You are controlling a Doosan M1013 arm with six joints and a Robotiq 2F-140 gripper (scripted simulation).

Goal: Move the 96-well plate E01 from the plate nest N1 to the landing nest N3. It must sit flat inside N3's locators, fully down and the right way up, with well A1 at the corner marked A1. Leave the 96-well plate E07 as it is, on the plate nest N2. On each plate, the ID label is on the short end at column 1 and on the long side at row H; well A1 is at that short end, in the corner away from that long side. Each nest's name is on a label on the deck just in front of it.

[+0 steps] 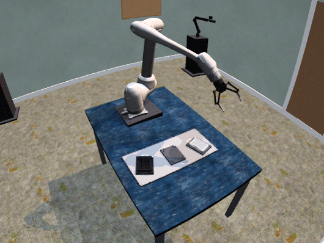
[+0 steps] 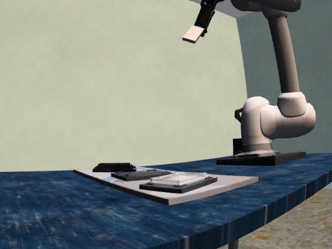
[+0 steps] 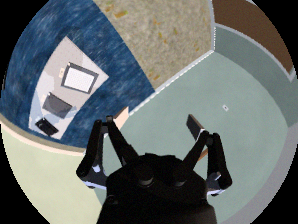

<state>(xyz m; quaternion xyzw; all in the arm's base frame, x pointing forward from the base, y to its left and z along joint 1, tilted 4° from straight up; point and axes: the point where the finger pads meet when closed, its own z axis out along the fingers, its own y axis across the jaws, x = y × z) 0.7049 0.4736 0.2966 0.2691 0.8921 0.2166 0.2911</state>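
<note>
The dark 96-well plate lies 63 cm to the right of my hand, 34 cm below it and 7 cm behind it. Round my hand: dark nest (40 cm to the right, 36 cm below, 8 cm behind); then clear 96-well plate (34 cm below, 19 cm to the right, 7 cm behind).
</note>
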